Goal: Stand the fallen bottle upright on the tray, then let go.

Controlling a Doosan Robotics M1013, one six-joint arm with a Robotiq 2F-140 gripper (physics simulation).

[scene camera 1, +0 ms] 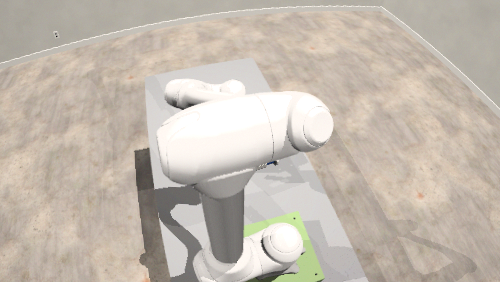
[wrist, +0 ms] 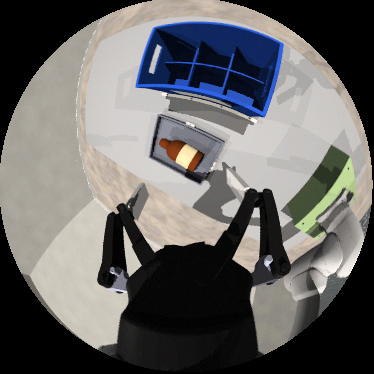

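Where they show: gripper, fingertip midpoint: (wrist: pixel 185 182); arm's base, link origin: (wrist: pixel 332 211).
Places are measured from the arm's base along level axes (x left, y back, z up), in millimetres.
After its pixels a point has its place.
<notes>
A brown bottle (wrist: pixel 181 154) {z -31, x 254, y -622 mm} with a cream label lies on its side in the shallow grey tray (wrist: pixel 201 137) {z -103, x 195, y -604 mm} in the wrist view, its neck toward the left. My gripper (wrist: pixel 185 182) {z 132, x 202, y -562 mm} is open and empty, its two fingers wide apart. The tray and bottle show beyond the fingertips, apart from them. In scene camera 1 the arm hides the gripper, the bottle and the tray.
A blue crate (wrist: pixel 194 64) {z -19, x -5, y -706 mm} with several compartments stands beyond the tray in the wrist view. A narrow grey panel lies between them. A green plate (wrist: pixel 310 220) {z 11, x 114, y -95 mm} (scene camera 1: pixel 312 260) {z -9, x -158, y 51 mm} is under the arm's base, on the grey table (scene camera 1: pixel 240 67) {z -108, x -90, y -1442 mm}.
</notes>
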